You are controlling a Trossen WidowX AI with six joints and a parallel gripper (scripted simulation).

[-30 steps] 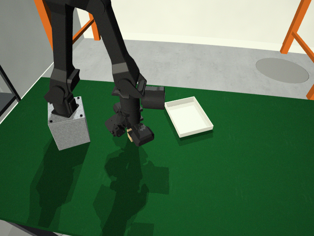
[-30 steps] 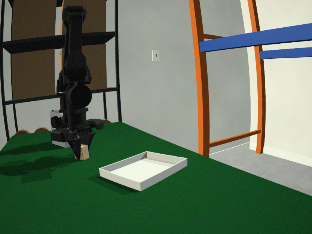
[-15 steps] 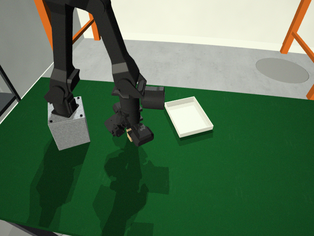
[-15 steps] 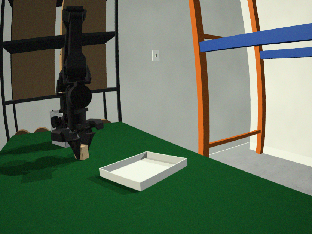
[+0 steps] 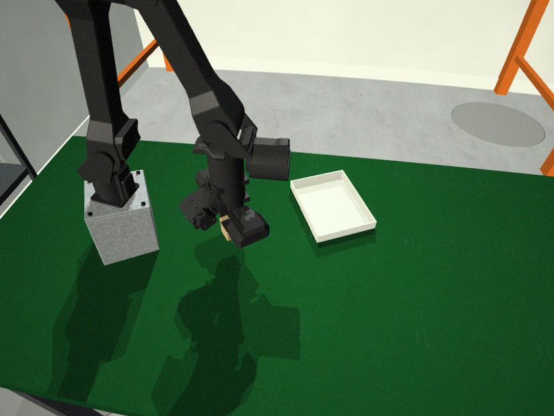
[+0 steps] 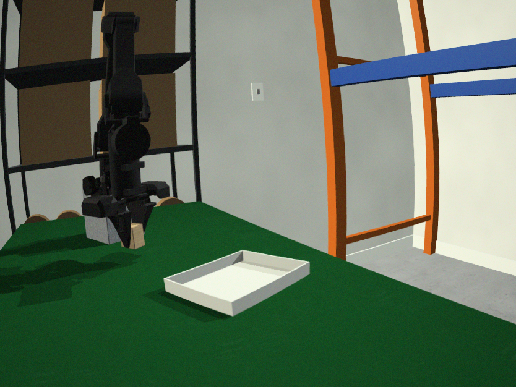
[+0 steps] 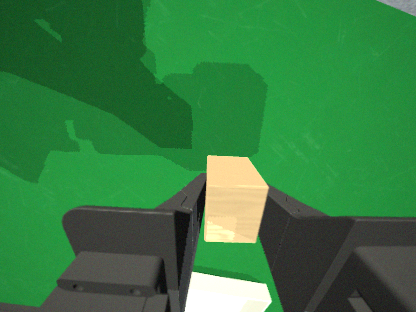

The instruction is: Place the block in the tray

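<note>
Right now the white tray is 170 mm ahead of my hand, 140 mm to the left of it and 60 mm below it. The rest, counted from my hand: wooden block 20 mm below.
</note>
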